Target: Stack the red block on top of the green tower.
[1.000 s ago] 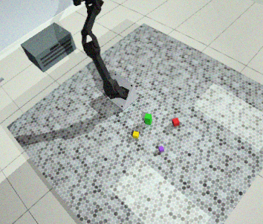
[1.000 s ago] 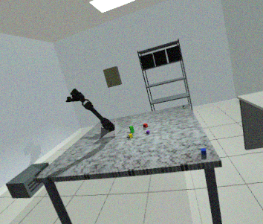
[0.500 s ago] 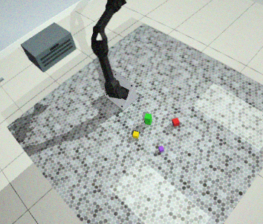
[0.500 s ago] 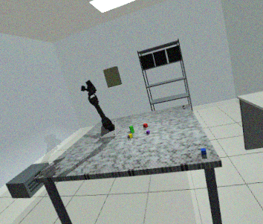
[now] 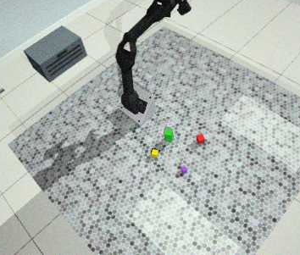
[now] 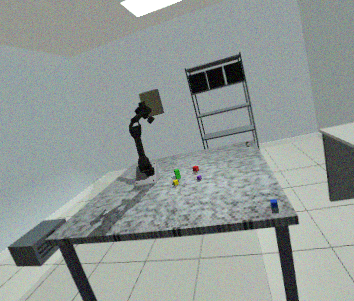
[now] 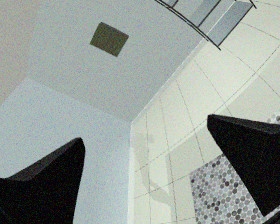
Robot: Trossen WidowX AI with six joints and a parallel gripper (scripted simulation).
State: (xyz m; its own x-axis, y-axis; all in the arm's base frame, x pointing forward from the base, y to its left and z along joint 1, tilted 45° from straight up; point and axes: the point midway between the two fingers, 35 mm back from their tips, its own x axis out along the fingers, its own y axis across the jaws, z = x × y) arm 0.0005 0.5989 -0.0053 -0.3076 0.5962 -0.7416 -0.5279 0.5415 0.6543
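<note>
My gripper tip is now 47 cm above the red block, 42 cm to the left of it and 40 cm short of it. From my gripper tip the other things lie so: blue block (109 cm to the right, 77 cm ahead, 48 cm below); then yellow block (62 cm to the right, 47 cm below, 26 cm ahead); then purple block (60 cm to the right, 48 cm below, 43 cm ahead).
</note>
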